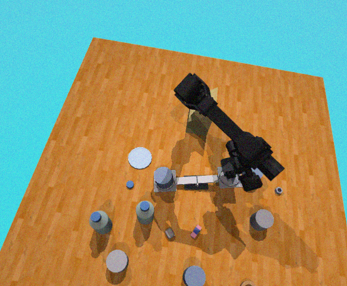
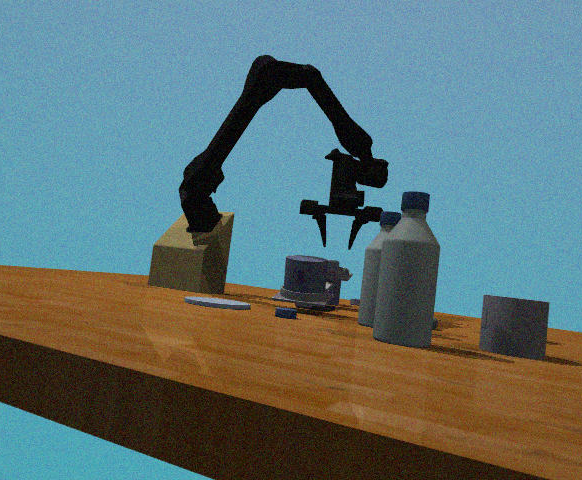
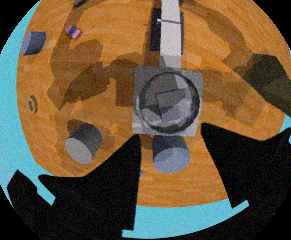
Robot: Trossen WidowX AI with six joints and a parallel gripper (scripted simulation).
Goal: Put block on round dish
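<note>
Now: gripper tip 5 cm above the grey-blue block and 1 cm to the left of it. Round my gripper tip: nut (22 cm to the left, 12 cm below); then pink eraser (21 cm ahead, 13 cm below, 12 cm to the right); then cup (29 cm to the right, 7 cm below, 3 cm ahead).
</note>
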